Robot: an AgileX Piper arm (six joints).
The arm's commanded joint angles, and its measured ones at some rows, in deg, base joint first. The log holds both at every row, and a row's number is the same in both.
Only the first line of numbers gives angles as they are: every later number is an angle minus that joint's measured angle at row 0.
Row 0, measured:
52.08, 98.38, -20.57, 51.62, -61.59, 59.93
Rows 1 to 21, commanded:
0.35, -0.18, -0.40, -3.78, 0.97, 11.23
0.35, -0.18, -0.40, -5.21, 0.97, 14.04
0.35, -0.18, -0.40, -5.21, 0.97, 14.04
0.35, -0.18, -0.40, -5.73, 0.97, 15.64
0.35, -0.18, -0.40, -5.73, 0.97, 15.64
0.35, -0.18, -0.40, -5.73, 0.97, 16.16
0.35, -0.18, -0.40, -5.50, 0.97, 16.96
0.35, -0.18, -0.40, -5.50, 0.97, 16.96
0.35, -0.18, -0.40, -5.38, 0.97, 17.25
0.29, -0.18, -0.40, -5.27, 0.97, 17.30
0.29, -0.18, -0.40, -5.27, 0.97, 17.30
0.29, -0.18, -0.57, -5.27, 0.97, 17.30
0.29, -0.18, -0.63, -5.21, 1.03, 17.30
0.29, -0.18, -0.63, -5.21, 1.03, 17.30
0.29, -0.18, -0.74, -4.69, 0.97, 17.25
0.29, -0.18, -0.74, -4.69, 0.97, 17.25
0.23, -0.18, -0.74, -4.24, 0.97, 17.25
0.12, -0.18, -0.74, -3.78, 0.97, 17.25
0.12, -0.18, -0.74, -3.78, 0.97, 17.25
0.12, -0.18, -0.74, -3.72, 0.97, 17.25
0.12, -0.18, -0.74, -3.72, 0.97, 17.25
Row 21, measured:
0.00, 0.00, -0.17, -3.84, 0.91, 16.90
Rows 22 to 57, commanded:
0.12, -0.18, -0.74, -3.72, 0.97, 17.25
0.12, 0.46, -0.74, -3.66, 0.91, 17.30
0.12, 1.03, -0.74, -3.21, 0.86, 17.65
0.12, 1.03, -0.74, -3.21, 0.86, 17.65
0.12, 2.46, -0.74, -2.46, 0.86, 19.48
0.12, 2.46, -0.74, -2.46, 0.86, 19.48
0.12, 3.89, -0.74, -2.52, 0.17, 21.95
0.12, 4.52, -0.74, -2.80, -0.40, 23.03
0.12, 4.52, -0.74, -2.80, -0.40, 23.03
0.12, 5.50, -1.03, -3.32, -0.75, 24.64
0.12, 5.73, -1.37, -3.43, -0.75, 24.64
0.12, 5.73, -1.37, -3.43, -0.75, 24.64
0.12, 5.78, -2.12, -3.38, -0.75, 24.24
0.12, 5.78, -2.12, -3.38, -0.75, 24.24
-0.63, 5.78, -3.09, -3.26, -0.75, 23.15
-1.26, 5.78, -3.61, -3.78, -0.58, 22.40
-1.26, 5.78, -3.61, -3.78, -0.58, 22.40
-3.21, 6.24, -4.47, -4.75, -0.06, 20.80
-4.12, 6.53, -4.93, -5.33, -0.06, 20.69
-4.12, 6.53, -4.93, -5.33, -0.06, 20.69
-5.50, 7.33, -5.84, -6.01, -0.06, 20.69
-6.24, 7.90, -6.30, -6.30, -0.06, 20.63
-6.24, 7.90, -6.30, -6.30, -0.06, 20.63
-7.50, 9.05, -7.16, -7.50, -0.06, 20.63
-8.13, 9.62, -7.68, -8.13, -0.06, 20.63
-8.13, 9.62, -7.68, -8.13, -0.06, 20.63
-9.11, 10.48, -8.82, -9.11, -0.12, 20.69
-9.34, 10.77, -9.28, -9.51, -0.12, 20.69
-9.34, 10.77, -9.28, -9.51, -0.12, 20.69
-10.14, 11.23, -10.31, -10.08, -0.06, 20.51
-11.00, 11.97, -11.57, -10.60, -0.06, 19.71
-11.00, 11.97, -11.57, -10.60, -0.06, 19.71
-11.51, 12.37, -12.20, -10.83, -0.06, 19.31
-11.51, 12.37, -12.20, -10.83, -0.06, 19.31
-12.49, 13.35, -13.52, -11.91, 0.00, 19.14
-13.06, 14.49, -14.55, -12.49, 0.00, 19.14
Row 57, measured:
-12.03, 13.35, -12.89, -10.71, 0.28, 20.28
